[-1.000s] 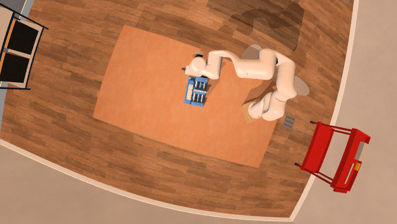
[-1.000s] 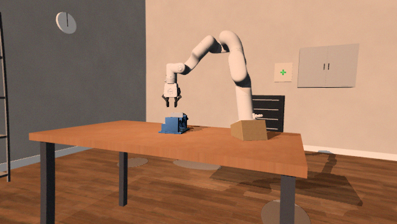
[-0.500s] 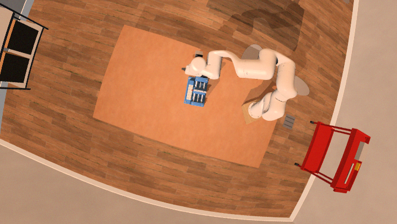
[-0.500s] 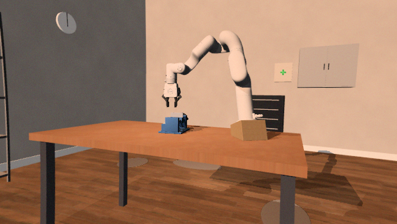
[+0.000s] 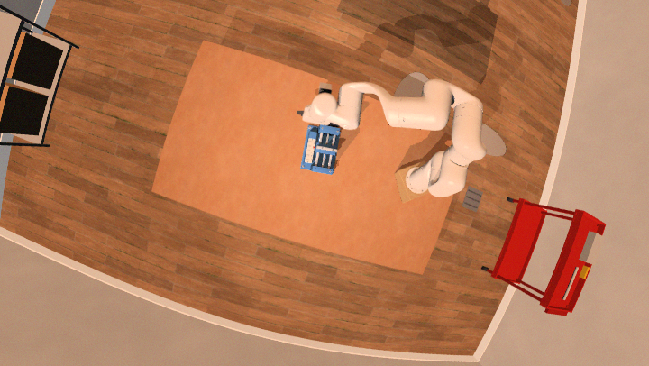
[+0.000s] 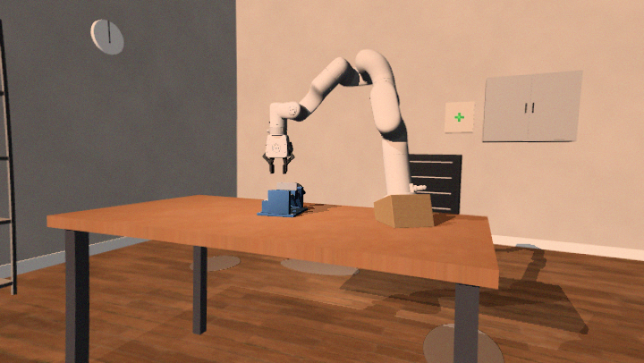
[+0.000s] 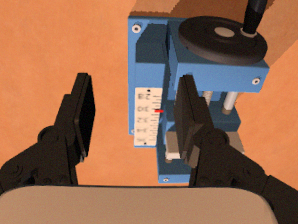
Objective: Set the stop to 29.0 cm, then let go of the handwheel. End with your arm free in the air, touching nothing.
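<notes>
Now: hand 10 cm past the black crank handle, 10 cm above it and 4 cm to the left of it. From my hand the other things lie so: stop block: 10 cm to the left, 8 cm below, 7 cm behind; black handwheel: 10 cm below, 10 cm behind, 2 cm to the right.
</notes>
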